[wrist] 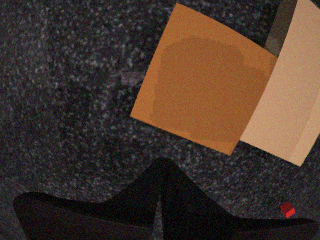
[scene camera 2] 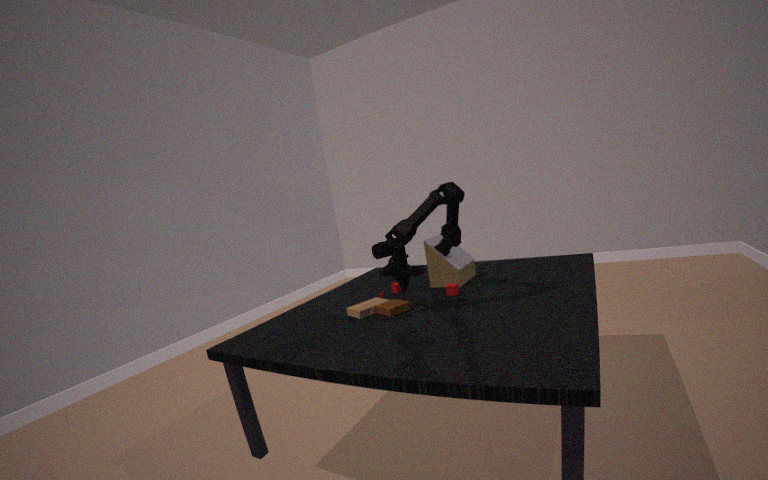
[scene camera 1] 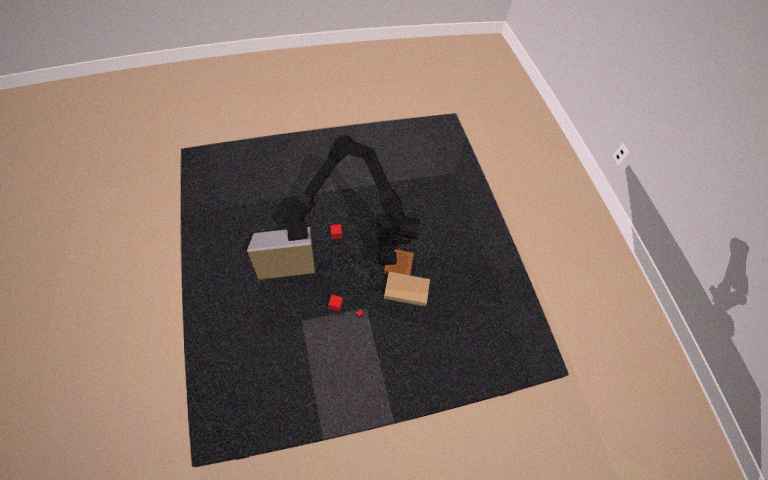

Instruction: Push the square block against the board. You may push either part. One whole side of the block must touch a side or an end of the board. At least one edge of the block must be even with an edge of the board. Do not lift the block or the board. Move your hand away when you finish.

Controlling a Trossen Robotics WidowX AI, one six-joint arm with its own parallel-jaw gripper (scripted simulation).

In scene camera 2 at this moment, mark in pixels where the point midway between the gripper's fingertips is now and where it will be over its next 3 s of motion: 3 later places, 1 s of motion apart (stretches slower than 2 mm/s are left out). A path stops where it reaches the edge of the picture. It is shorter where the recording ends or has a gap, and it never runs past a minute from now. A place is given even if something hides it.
My gripper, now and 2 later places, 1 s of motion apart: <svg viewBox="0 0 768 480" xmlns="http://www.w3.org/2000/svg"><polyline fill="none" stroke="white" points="404,292 406,303 400,305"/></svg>
